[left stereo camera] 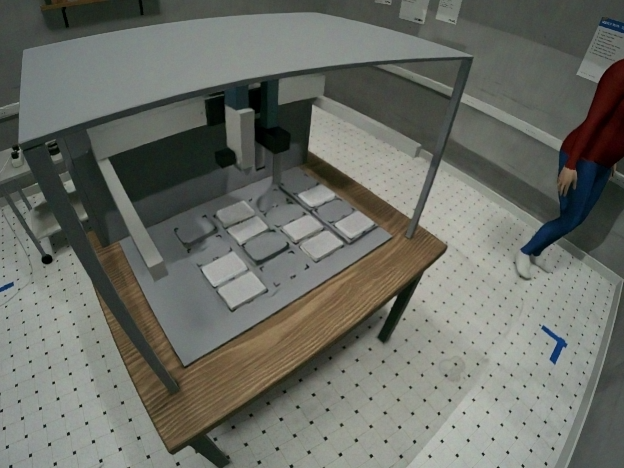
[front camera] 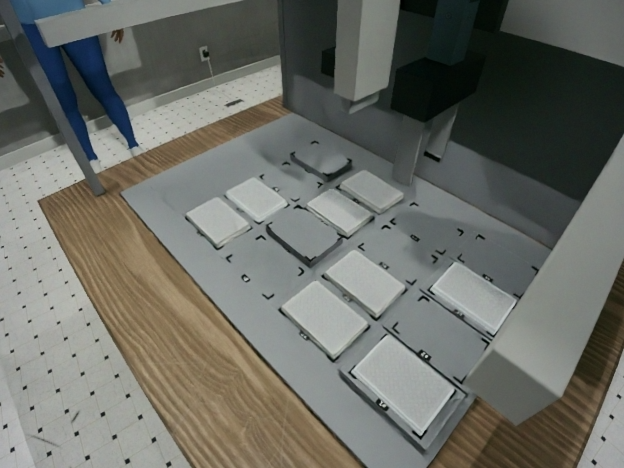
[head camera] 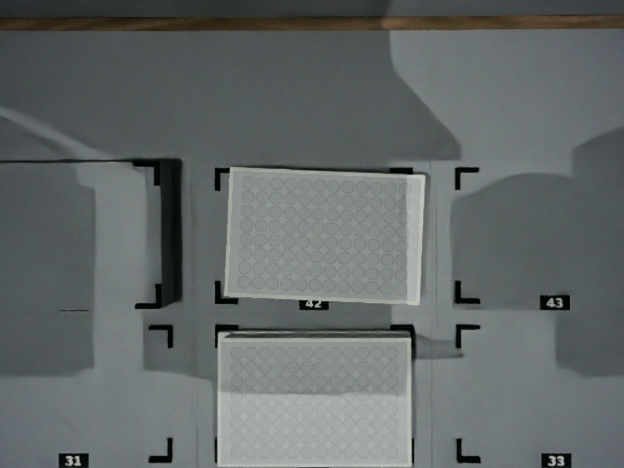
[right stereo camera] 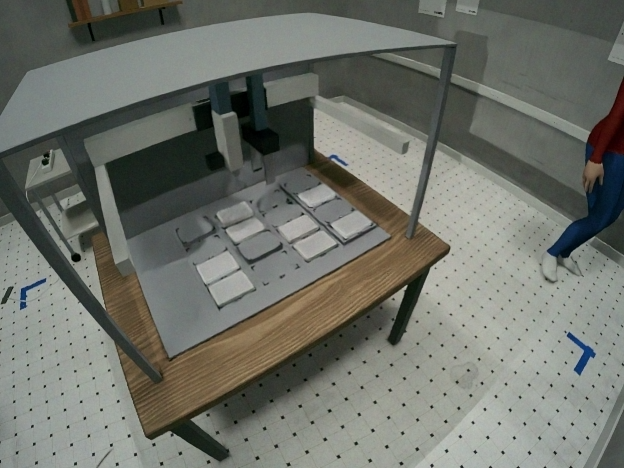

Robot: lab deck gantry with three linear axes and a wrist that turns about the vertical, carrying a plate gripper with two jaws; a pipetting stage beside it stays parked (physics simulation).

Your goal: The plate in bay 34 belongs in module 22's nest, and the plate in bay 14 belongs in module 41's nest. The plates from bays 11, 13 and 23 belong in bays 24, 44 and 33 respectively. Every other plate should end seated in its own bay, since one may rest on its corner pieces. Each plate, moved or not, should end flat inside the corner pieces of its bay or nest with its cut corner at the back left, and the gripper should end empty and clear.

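Where they show: gripper, fingertip midpoint: (left stereo camera: 268,175) (front camera: 417,169) (right stereo camera: 263,176); robot's base, link origin: (left stereo camera: 232,311) (front camera: 186,218) (right stereo camera: 219,308).
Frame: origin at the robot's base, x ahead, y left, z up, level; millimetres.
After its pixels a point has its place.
My gripper (front camera: 418,168) {x 358, y 319, z 159 mm} (left stereo camera: 268,174) {x 358, y 319, z 159 mm} (right stereo camera: 263,175) {x 358, y 319, z 159 mm} is open and empty, raised over the back of the deck. The plate in bay 42 (front camera: 371,191) {x 242, y 353, z 17 mm} (head camera: 322,236) {x 233, y 364, z 17 mm} lies turned slightly and shifted right, its right edge over the right corner pieces. Plates 34 (front camera: 473,297) {x 559, y 247, z 29 mm}, 14 (front camera: 403,382) {x 559, y 38, z 29 mm}, 11 (front camera: 217,220) {x 70, y 41, z 14 mm}, 13 (front camera: 325,319) {x 401, y 38, z 14 mm} and 23 (front camera: 365,282) {x 398, y 145, z 14 mm} lie in their own bays. The nests of module 22 (front camera: 304,234) {x 235, y 145, z 19 mm} and module 41 (front camera: 321,161) {x 77, y 353, z 19 mm} hold no plate. Bays 24, 44 and 33 hold no plate. Cut corners are too small to tell.
Plate 32 (front camera: 340,211) {x 236, y 253, z 14 mm} (head camera: 315,418) {x 229, y 247, z 14 mm} lies just in front of plate 42. Plate 21 (front camera: 256,198) {x 72, y 146, z 14 mm} lies behind plate 11. Module 41's raised side wall (head camera: 171,231) {x 131, y 367, z 3 mm} stands left of bay 42. The pale pipetting stage (front camera: 362,55) (left stereo camera: 240,138) hangs left of the gripper.
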